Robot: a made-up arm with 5 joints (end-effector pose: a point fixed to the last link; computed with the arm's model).
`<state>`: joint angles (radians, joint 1 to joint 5).
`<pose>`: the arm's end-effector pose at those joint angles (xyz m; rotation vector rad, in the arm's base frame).
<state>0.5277 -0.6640 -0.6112 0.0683 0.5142</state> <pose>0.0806 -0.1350 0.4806 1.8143 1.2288 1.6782</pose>
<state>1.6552 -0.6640 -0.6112 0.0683 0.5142</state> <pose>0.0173 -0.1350 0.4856 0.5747 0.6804 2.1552</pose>
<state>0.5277 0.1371 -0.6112 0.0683 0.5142</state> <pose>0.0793 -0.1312 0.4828 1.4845 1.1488 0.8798</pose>
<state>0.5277 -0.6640 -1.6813 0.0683 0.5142</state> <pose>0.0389 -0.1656 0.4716 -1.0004 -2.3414 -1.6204</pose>
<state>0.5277 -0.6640 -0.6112 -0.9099 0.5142</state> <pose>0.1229 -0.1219 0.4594 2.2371 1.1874 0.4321</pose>
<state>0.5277 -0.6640 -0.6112 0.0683 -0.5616</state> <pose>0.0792 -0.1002 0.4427 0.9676 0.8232 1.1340</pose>
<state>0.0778 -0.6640 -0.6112 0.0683 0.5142</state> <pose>0.0978 -0.1350 0.4604 2.2703 1.3950 1.3044</pose>
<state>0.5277 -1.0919 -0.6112 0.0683 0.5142</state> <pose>0.0818 -0.1358 0.4786 1.9400 1.2124 2.1442</pose>
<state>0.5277 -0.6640 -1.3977 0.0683 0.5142</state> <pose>0.0465 -0.1532 0.4729 1.3379 2.2001 1.7781</pose>
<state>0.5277 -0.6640 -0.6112 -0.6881 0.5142</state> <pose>0.1145 -0.1222 0.4673 2.1827 1.2187 0.7220</pose>
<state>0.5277 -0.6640 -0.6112 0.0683 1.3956</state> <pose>0.1076 -0.1681 0.4816 -1.8851 -1.1080 -1.5034</pose>
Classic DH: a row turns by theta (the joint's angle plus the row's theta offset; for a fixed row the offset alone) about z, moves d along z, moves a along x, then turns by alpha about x. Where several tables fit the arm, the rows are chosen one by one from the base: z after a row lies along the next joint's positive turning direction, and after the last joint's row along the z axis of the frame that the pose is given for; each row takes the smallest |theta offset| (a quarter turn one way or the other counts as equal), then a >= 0, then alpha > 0; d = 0 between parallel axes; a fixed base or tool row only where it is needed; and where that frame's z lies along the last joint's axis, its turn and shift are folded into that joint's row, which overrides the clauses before.
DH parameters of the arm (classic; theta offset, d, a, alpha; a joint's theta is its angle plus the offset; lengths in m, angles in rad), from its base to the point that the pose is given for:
base (fixed): 0 0.433 0.045 1.5708
joint 1: 1.5708 0.13 0.02 -1.5708
joint 2: -0.8549 -0.0594 0.0563 1.2924
joint 3: 1.5371 0.0383 -0.0155 1.8703
joint 4: -1.3133 -0.0344 -0.0053 1.4586
joint 5: 0.9886 0.0729 0.0044 -0.8287
tool (fixed): -1.9821 -0.0678 0 0

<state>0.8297 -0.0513 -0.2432 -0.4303 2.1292</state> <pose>0.0883 -0.2158 0.5088 -2.2468 -0.1250 -1.6880</pose>
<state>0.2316 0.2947 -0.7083 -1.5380 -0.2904</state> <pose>0.0912 -0.1819 0.4043 0.7803 1.0067 -1.3902</pose>
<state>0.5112 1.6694 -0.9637 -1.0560 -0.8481</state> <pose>0.0194 -0.1888 0.4834 -0.4225 0.5148 -2.0157</pose>
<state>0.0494 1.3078 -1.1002 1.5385 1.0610</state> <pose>0.0744 -0.1139 0.5313 -1.6202 -2.3668 -0.5048</pose>
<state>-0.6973 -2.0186 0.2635 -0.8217 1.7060</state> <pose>0.0655 -0.1093 0.3262 -1.3635 1.2043 0.7225</pose>
